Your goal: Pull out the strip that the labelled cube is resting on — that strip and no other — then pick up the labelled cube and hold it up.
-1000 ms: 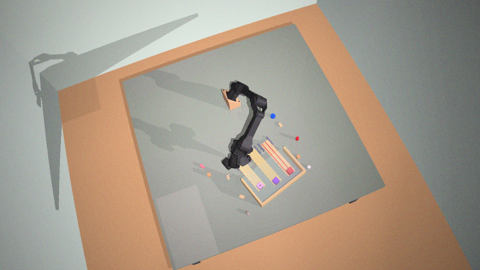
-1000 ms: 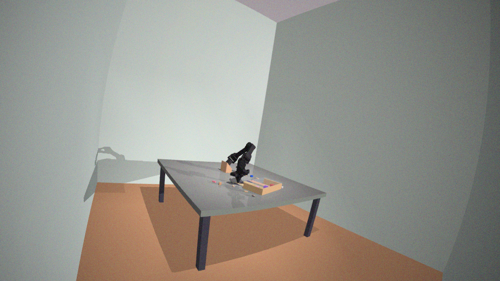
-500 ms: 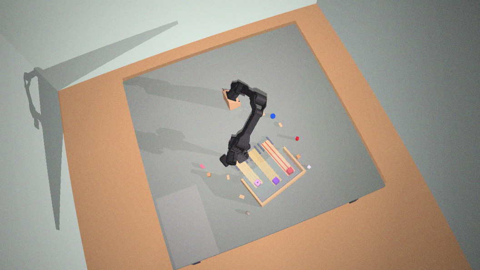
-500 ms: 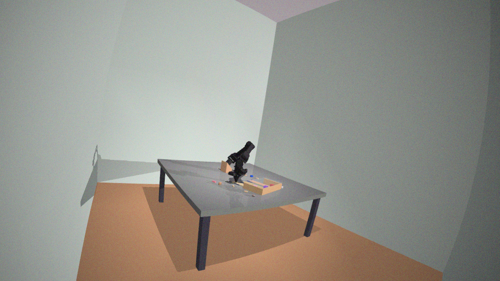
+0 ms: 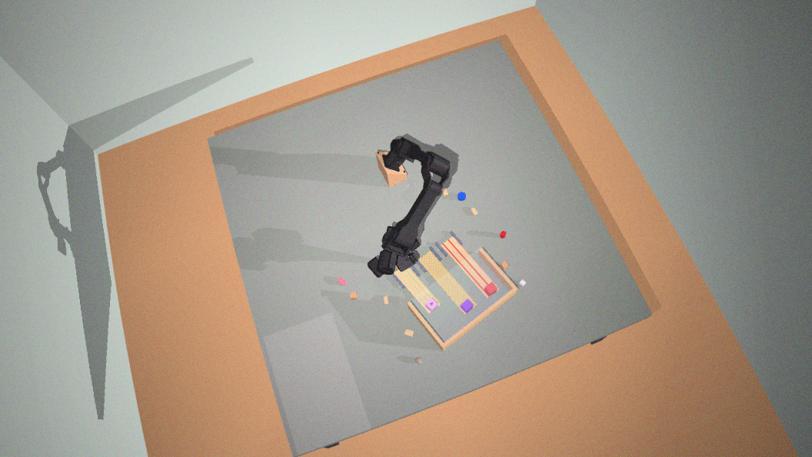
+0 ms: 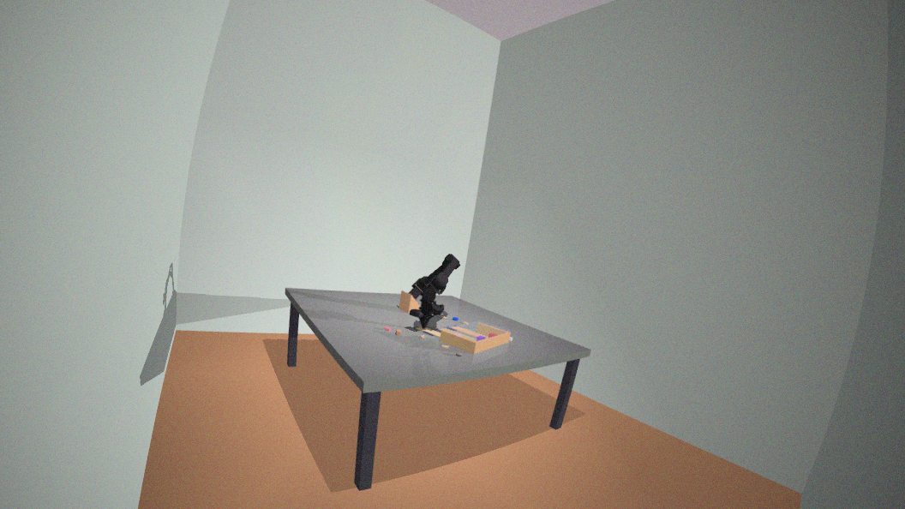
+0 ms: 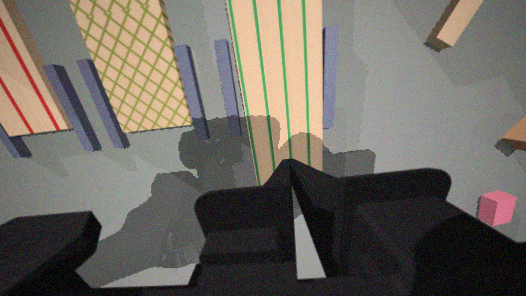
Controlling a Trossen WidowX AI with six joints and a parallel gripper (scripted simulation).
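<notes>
Now: gripper tip 8 cm short of the green-striped strip and 4 cm to the right of it. Round my gripper tip: cross-hatched strip 16 cm to the left, 11 cm ahead; labelled cube 18 cm ahead, 8 cm to the left, 2 cm above; pink block 20 cm to the right, 2 cm ahead.
</notes>
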